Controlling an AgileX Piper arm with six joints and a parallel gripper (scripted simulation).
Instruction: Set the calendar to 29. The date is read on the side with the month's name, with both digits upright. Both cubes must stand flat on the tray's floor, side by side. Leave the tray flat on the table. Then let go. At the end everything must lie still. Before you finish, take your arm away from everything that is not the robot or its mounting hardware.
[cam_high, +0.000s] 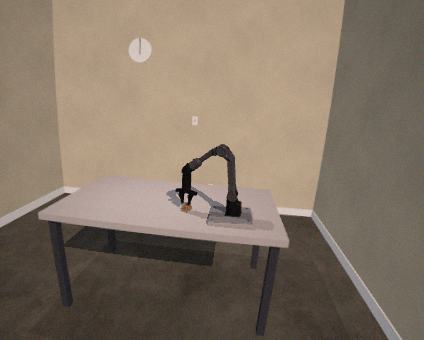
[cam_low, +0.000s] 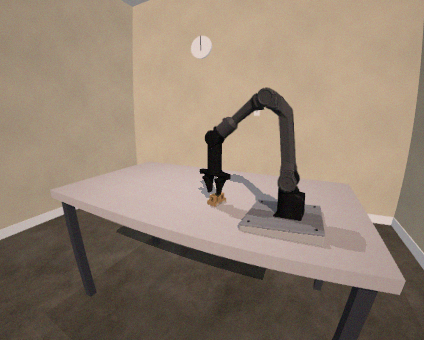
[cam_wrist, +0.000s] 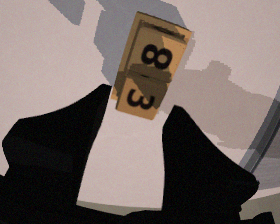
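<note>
My gripper is now 30 mm above the wooden digit cube. The rest, counted from my hand: wooden tray (40 mm below, 20 mm to the right).
</note>
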